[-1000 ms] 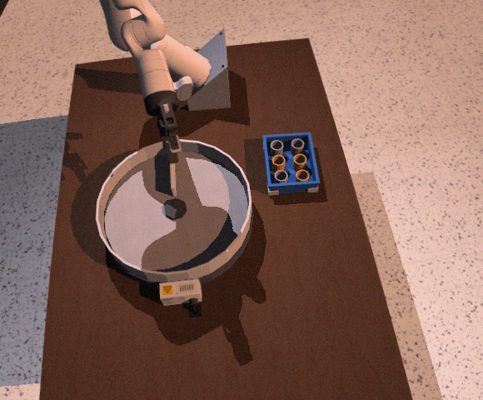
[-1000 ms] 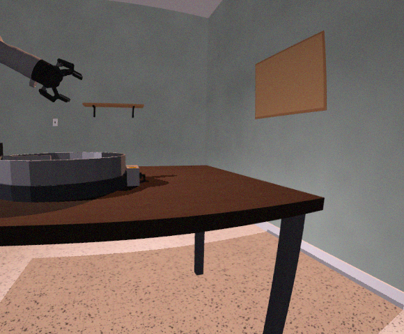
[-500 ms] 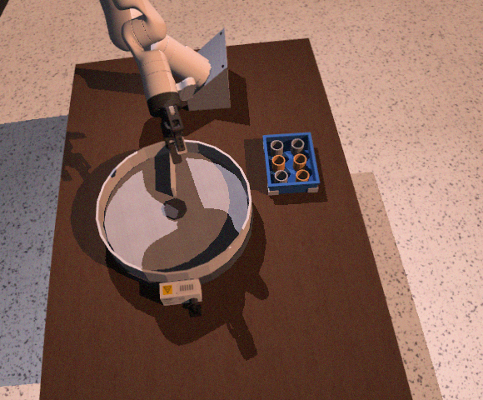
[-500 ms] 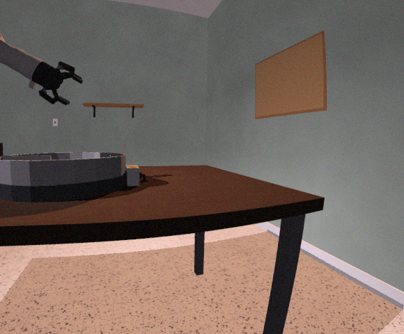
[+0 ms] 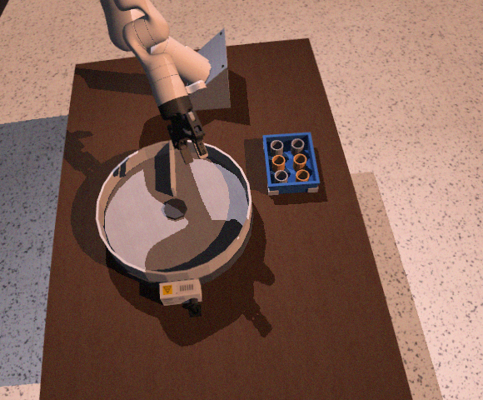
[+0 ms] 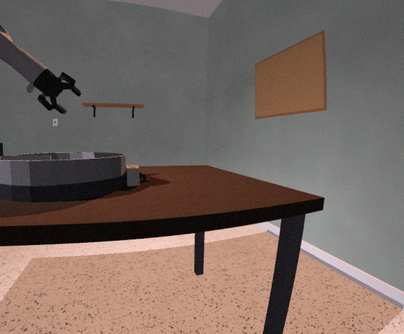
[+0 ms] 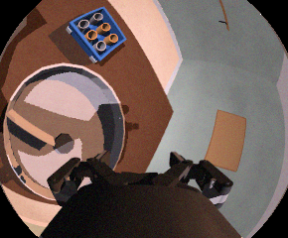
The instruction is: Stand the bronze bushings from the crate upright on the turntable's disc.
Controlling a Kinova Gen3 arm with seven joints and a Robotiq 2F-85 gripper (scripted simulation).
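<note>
Right now my hand is 180 mm past the blue crate, 240 mm to the right of it and 260 mm above it. The rest, counted from my hand: turntable 20 mm ahead, 80 mm to the right, 230 mm below; grey turntable disc 80 mm to the right, 230 mm below.
</note>
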